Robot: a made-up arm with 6 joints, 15 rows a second.
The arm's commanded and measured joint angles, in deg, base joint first. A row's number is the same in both.
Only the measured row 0 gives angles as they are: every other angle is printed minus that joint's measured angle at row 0.
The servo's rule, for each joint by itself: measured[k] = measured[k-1] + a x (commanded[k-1-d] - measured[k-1]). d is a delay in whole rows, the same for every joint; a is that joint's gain. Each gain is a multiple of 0.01, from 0.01 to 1. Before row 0 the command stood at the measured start. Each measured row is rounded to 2 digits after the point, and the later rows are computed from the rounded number. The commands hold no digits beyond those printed.
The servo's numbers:
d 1
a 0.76 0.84 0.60 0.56 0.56 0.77
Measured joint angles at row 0: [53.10, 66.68, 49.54, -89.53, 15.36, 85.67]
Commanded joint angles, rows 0 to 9: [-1.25, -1.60, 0.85, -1.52, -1.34, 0.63]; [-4.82, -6.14, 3.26, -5.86, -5.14, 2.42]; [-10.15, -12.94, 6.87, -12.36, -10.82, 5.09]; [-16.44, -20.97, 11.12, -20.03, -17.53, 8.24]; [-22.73, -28.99, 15.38, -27.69, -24.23, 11.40]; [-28.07, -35.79, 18.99, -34.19, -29.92, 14.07]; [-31.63, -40.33, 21.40, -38.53, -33.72, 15.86]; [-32.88, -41.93, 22.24, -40.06, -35.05, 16.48]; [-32.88, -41.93, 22.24, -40.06, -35.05, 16.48]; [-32.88, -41.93, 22.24, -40.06, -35.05, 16.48]
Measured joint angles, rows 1 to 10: [0.00, 0.00, 0.00, 0.00, 0.00, 0.00]; [-0.95, -1.34, 0.51, -0.85, -0.75, 0.49]; [-3.89, -5.37, 2.16, -3.66, -3.21, 1.98]; [-8.65, -11.73, 4.99, -8.53, -7.47, 4.37]; [-14.57, -19.49, 8.67, -14.97, -13.10, 7.35]; [-20.77, -27.47, 12.70, -22.09, -19.33, 10.47]; [-26.32, -34.46, 16.47, -28.87, -25.26, 13.24]; [-30.36, -39.39, 19.43, -34.28, -30.00, 15.26]; [-32.28, -41.52, 21.12, -37.52, -32.83, 16.20]; [-32.74, -41.86, 21.79, -38.94, -34.07, 16.42]
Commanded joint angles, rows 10 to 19: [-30.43, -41.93, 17.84, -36.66, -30.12, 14.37]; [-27.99, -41.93, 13.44, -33.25, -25.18, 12.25]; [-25.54, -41.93, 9.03, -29.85, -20.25, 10.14]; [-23.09, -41.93, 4.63, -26.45, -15.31, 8.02]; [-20.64, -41.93, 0.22, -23.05, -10.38, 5.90]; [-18.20, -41.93, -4.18, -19.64, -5.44, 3.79]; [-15.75, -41.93, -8.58, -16.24, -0.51, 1.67]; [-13.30, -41.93, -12.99, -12.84, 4.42, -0.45]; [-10.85, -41.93, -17.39, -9.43, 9.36, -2.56]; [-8.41, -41.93, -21.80, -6.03, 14.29, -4.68]
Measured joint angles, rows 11 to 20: [-32.85, -41.92, 22.06, -39.57, -34.62, 16.47]; [-31.01, -41.93, 19.53, -37.94, -32.10, 14.85]; [-28.71, -41.93, 15.88, -35.31, -28.22, 12.85]; [-26.30, -41.93, 11.77, -32.25, -23.76, 10.76]; [-23.86, -41.93, 7.49, -29.00, -19.03, 8.65]; [-21.41, -41.93, 3.13, -25.67, -14.19, 6.53]; [-18.97, -41.93, -1.26, -22.29, -9.29, 4.42]; [-16.52, -41.93, -5.65, -18.90, -4.37, 2.30]; [-14.07, -41.93, -10.05, -15.51, 0.55, 0.18]; [-11.62, -41.93, -14.45, -12.11, 5.48, -1.93]
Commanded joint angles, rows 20 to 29: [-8.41, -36.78, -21.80, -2.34, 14.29, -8.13]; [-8.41, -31.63, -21.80, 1.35, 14.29, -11.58]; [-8.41, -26.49, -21.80, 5.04, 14.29, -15.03]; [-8.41, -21.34, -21.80, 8.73, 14.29, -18.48]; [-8.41, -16.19, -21.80, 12.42, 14.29, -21.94]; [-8.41, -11.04, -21.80, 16.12, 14.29, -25.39]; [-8.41, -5.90, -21.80, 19.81, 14.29, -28.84]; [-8.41, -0.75, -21.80, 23.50, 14.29, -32.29]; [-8.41, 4.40, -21.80, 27.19, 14.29, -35.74]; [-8.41, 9.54, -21.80, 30.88, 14.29, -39.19]
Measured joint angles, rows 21 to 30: [-9.18, -41.93, -18.86, -8.71, 10.41, -4.05]; [-8.59, -37.60, -20.62, -5.14, 12.58, -7.19]; [-8.45, -32.59, -21.33, -1.51, 13.54, -10.57]; [-8.42, -27.47, -21.61, 2.16, 13.96, -14.00]; [-8.41, -22.32, -21.72, 5.84, 14.14, -17.45]; [-8.41, -17.17, -21.77, 9.52, 14.22, -20.91]; [-8.41, -12.02, -21.79, 13.22, 14.26, -24.36]; [-8.41, -6.88, -21.80, 16.91, 14.28, -27.81]; [-8.41, -1.73, -21.80, 20.60, 14.29, -31.26]; [-8.41, 3.42, -21.80, 24.29, 14.29, -34.71]
